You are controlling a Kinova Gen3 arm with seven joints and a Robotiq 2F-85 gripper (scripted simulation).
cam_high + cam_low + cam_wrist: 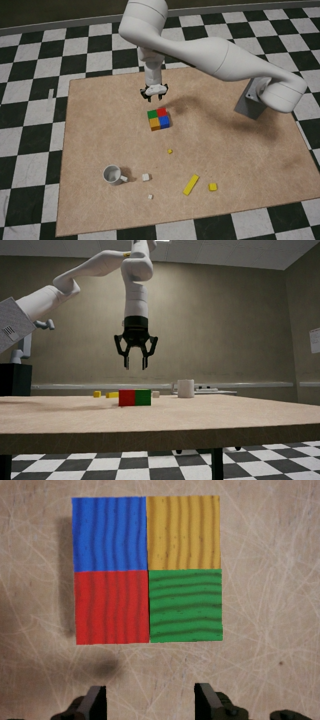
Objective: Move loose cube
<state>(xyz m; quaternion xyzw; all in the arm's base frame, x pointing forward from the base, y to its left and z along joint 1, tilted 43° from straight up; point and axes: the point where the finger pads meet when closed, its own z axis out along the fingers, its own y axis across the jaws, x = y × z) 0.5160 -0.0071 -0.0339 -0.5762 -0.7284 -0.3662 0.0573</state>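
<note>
My hand is 100 mm above the green cube, 50 mm to the right of it and 10 mm short of it. From my hand the other things lie so: red cube: 100 mm below, 40 mm behind, 30 mm to the left; then blue cube: 100 mm below, 80 mm to the left, 60 mm behind; then orange cube: 100 mm to the left, 100 mm below, 10 mm behind.
</note>
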